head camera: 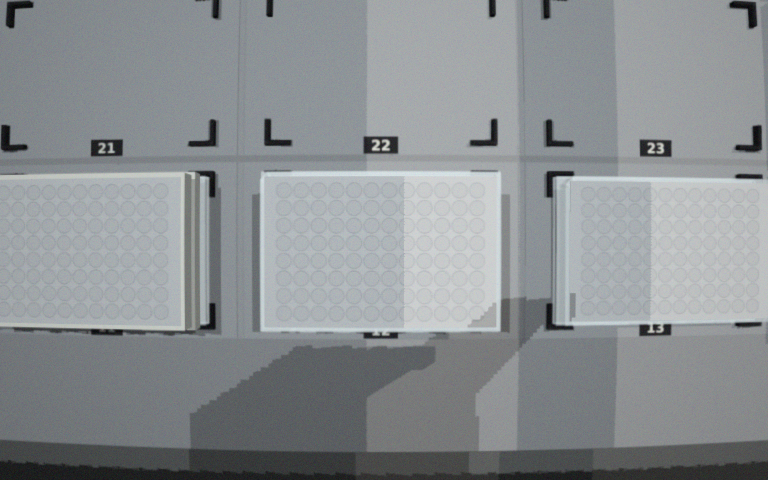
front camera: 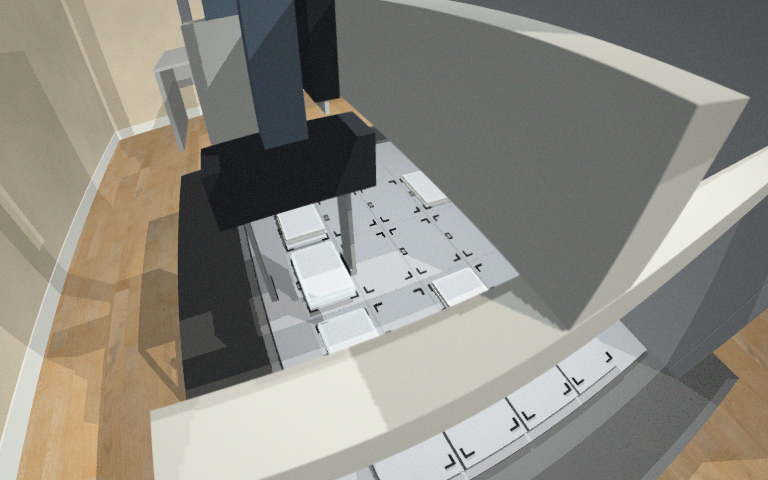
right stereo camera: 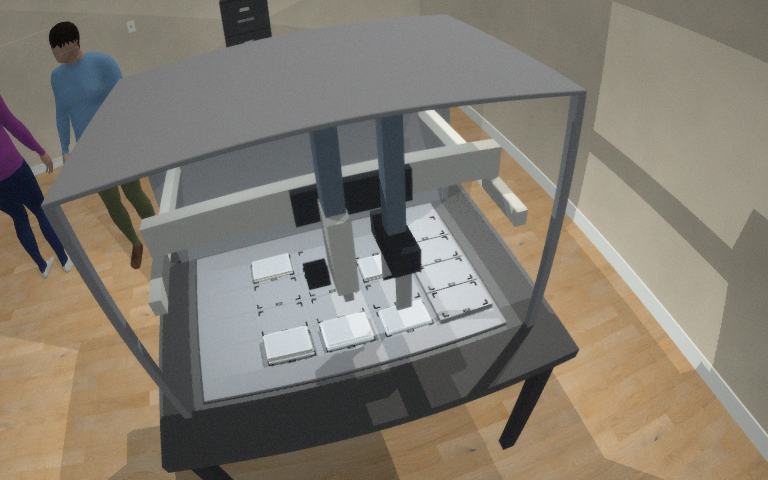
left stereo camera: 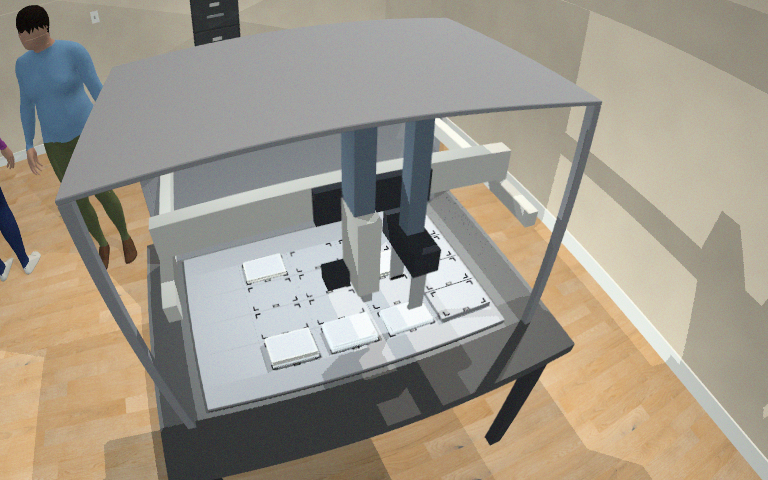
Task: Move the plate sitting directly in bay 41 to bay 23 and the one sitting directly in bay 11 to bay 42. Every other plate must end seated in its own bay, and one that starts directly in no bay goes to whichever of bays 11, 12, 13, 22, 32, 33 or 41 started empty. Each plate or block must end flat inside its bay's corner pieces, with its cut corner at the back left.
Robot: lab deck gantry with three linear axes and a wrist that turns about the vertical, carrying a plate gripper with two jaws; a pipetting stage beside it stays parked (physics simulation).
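Seen in the pictures: gripper, fingertip midpoint: (front camera: 310,278) (right stereo camera: 396,292) (left stereo camera: 405,291); robot's base, link origin: (head camera: 9,319) (right stereo camera: 269,364) (left stereo camera: 273,368).
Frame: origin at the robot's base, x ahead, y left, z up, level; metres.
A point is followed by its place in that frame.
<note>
My gripper (front camera: 313,286) @(x 0.360, y 0.005, z 0.159 m) (left stereo camera: 406,292) @(x 0.360, y 0.005, z 0.159 m) is open and empty, its jaws raised apart, apparently above bay 13. Bay 11 holds a stack (head camera: 84,251) @(x 0.071, y 0.043, z 0.027 m) (left stereo camera: 291,346) @(x 0.065, y 0.037, z 0.027 m) (right stereo camera: 288,344) @(x 0.067, y 0.033, z 0.028 m) with a cream-edged plate on top and a pale layer below. Bay 12 holds a thick pale-edged stack (head camera: 380,251) @(x 0.228, y 0.043, z 0.027 m) (front camera: 322,274) @(x 0.243, y 0.041, z 0.027 m) (left stereo camera: 349,330) @(x 0.226, y 0.038, z 0.027 m). Bay 13 holds a pale-edged plate (head camera: 662,251) @(x 0.386, y 0.043, z 0.014 m) (front camera: 347,329) @(x 0.361, y 0.043, z 0.014 m) with layered edges. A cream-edged plate (front camera: 424,187) @(x 0.071, y 0.348, z 0.014 m) (left stereo camera: 265,267) @(x 0.068, y 0.359, z 0.014 m) sits in bay 41. Another plate (front camera: 459,287) @(x 0.364, y 0.253, z 0.014 m) (right stereo camera: 370,267) @(x 0.358, y 0.253, z 0.014 m) sits at bay 33, partly hidden. Cut corners are too small to tell.
Bays 21, 22 and 23 show bare in the head view. The parked pipetting stage (left stereo camera: 362,254) (right stereo camera: 339,249) hangs left of my gripper. Raised bays (left stereo camera: 459,298) @(x 0.557, y 0.039, z 0.014 m) (right stereo camera: 463,300) @(x 0.563, y 0.034, z 0.014 m) line the deck's right side. A cross beam (left stereo camera: 237,206) spans the back, under a grey canopy (left stereo camera: 317,84) @(x 0.184, y 0.067, z 0.691 m).
</note>
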